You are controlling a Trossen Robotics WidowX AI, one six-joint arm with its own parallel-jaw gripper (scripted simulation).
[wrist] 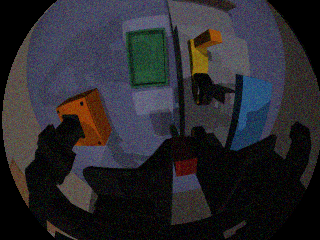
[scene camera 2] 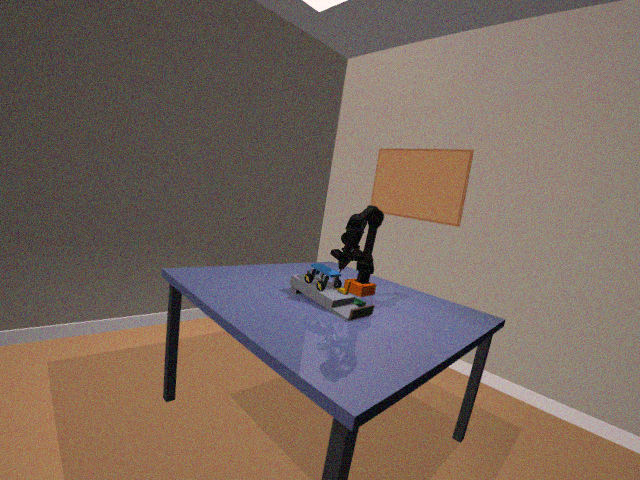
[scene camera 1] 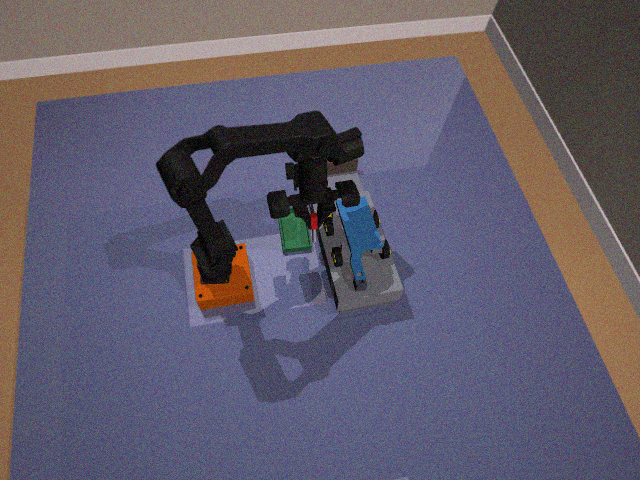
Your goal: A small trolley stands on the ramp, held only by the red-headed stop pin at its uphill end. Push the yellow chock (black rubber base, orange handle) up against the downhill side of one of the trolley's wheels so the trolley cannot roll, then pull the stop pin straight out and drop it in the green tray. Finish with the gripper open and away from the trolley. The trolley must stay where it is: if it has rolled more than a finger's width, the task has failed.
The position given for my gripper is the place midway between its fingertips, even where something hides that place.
My gripper (scene camera 1: pixel 313 227) holds a stop pin (wrist: pixel 184 158). Further things: a blue trolley (scene camera 1: pixel 360 223).
The blue trolley also shows in the wrist view (wrist: pixel 252 96). My gripper shows as well in the wrist view (wrist: pixel 177 142).
